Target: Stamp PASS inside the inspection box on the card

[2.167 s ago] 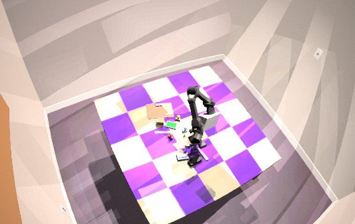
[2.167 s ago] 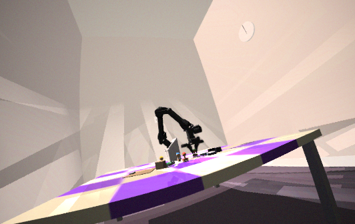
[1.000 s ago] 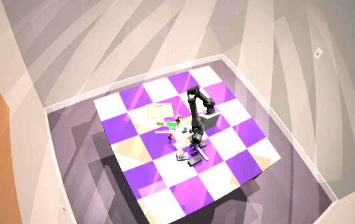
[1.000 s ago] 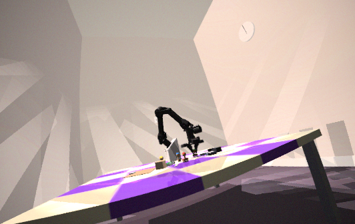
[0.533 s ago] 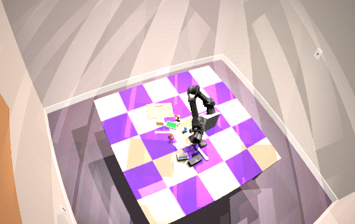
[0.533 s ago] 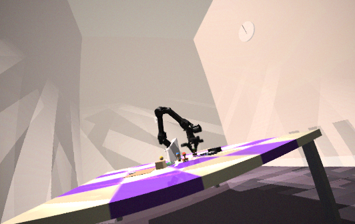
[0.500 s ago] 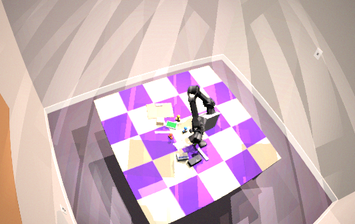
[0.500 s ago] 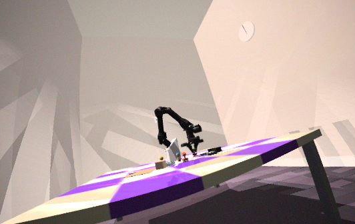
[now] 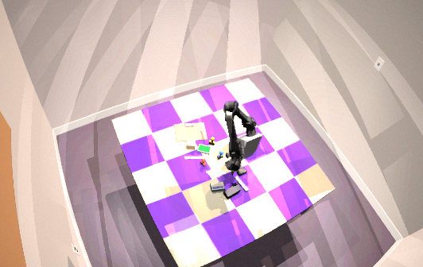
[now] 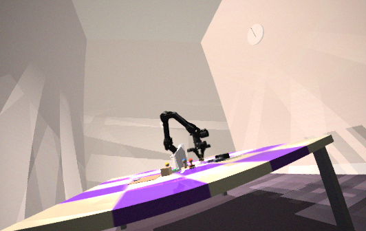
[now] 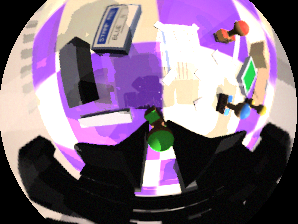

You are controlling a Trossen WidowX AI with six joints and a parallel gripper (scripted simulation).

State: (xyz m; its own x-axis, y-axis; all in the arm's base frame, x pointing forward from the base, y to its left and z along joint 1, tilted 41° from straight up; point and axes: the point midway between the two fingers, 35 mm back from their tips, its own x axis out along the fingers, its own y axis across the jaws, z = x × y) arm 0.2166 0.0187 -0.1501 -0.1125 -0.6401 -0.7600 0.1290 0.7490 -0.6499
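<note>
Right now the green ink pad is 260 mm to the right of my gripper tip, 60 mm ahead of it and 30 mm below it. Round my gripper tip: grey bar 110 mm to the left, 30 mm below, 10 mm ahead; black box 120 mm to the left, 100 mm ahead, 20 mm below; white card 100 mm ahead, 60 mm to the right, 40 mm below.
</note>
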